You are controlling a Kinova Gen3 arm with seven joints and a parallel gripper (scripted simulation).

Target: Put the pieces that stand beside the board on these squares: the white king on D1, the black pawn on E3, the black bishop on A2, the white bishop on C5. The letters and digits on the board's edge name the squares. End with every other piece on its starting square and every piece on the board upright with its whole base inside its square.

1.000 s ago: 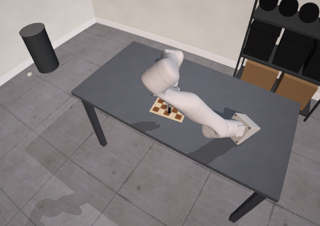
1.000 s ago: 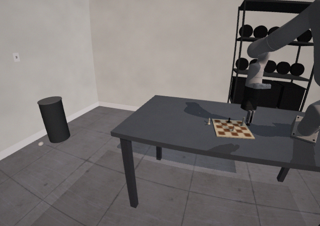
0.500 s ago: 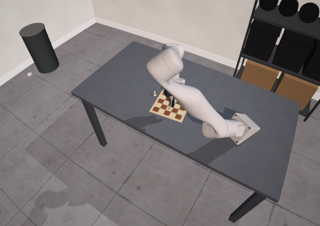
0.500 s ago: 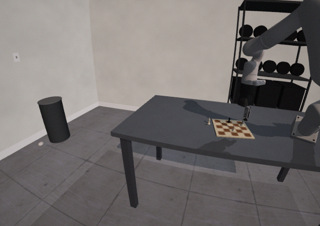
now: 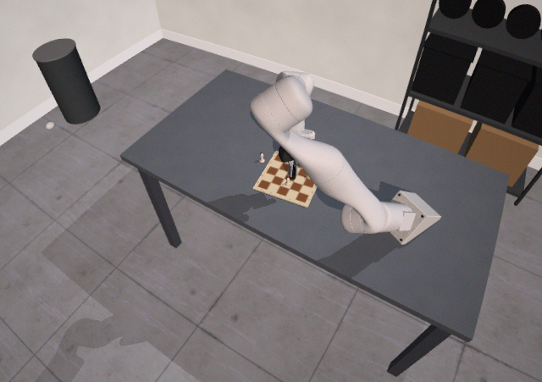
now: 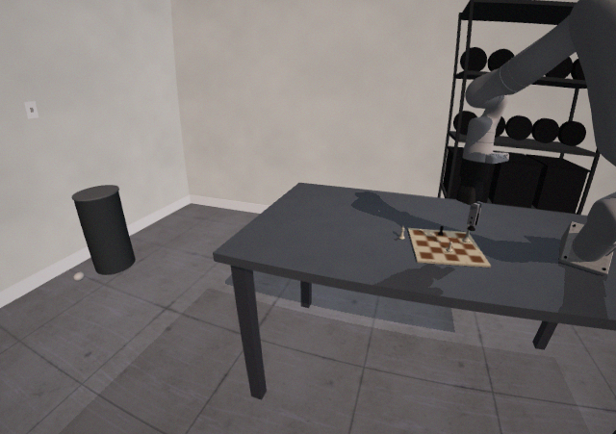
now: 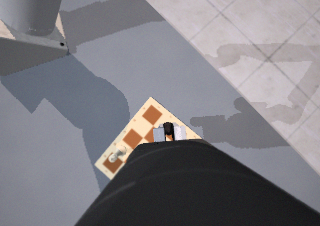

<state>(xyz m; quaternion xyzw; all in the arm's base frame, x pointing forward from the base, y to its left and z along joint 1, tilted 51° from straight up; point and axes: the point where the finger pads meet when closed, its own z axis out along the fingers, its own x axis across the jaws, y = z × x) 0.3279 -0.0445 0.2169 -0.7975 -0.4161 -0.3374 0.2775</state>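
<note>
My hand is 60 mm short of the chessboard, 70 mm to the left of it and 130 mm above it. The rest, counted from my hand: white king (130 mm to the right, 100 mm below); black pawn (80 mm ahead, 140 mm to the right, 120 mm below); black bishop (10 mm below).
</note>
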